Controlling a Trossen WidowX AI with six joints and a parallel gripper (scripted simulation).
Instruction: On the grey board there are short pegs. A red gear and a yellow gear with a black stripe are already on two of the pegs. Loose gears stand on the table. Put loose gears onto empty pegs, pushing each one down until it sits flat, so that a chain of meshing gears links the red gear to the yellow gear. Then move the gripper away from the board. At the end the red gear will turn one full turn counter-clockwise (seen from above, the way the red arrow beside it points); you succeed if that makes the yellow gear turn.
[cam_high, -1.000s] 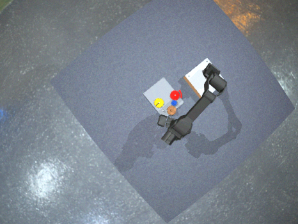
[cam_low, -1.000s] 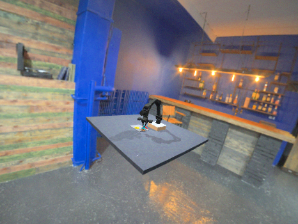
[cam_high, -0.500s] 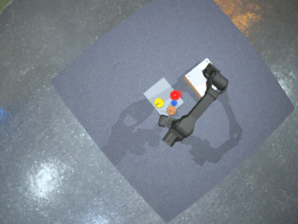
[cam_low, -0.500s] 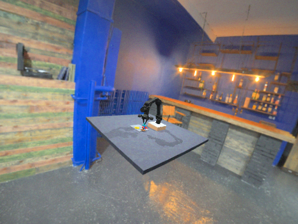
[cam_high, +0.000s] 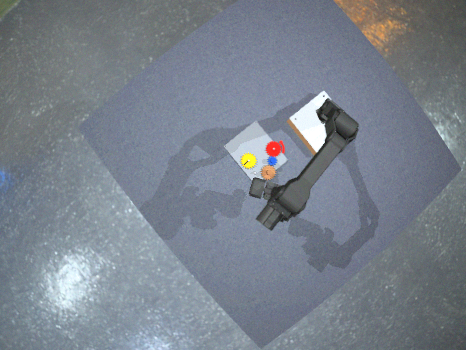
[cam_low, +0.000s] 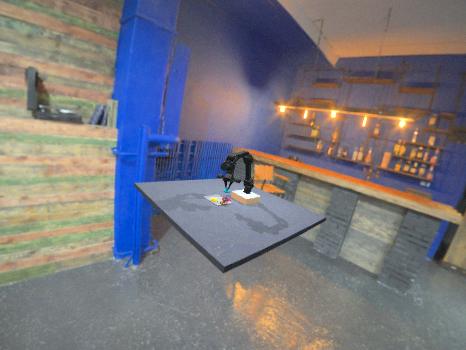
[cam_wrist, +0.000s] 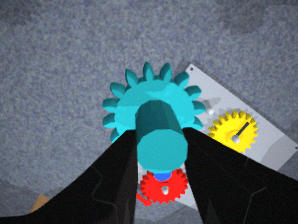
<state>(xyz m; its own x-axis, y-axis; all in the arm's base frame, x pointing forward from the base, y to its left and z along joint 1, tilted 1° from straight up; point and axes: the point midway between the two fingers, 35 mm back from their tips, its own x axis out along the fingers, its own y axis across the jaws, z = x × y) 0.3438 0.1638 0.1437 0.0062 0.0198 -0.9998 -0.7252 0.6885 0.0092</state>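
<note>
My gripper tip is 140 mm above the orange gear, 60 mm to the left of it and 30 mm past it. From my gripper tip the other things lie so: blue gear (140 mm below, 100 mm to the right, 70 mm behind); then cyan gear (10 mm below); then red gear (150 mm below, 140 mm to the right, 100 mm behind).
</note>
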